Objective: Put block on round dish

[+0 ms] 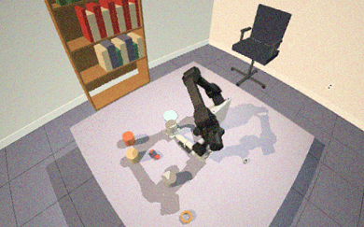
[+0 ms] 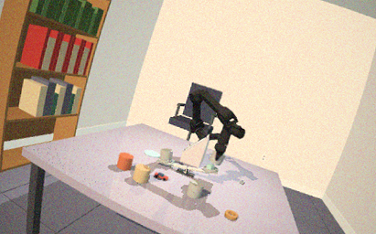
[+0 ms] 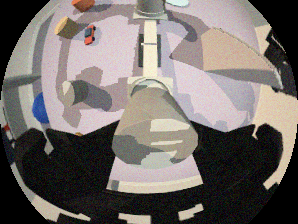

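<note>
Now: gripper tip 60 mm above the green block and 20 mm to the left of it. From my gripper tip the other things lie so: yellow cylinder: 310 mm ahead, 250 mm to the right, 110 mm below; then round dish: 390 mm to the right, 140 mm below, 70 mm behind; then red toy car: 210 mm to the right, 200 mm ahead, 130 mm below.
</note>
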